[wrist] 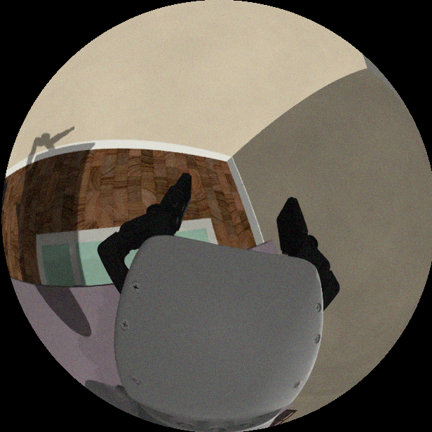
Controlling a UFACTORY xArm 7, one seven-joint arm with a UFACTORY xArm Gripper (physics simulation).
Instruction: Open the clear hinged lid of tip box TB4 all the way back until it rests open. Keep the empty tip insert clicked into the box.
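Note:
My gripper [238, 196] is open, its two black fingers spread wide with the room's wall and floor corner behind them. Nothing is between the fingers. The grey gripper housing fills the lower middle of the wrist view and hides what lies behind it. Tip box TB4, its clear lid and the tip insert do not show in the wrist view.
A mauve table top [100, 310] shows at the lower left, with dark shadows on it. Beyond its edge are a wooden floor [120, 175] and a green rug with a pale border [100, 260]. A beige wall [200, 75] and a darker wall [350, 165] meet at a corner.

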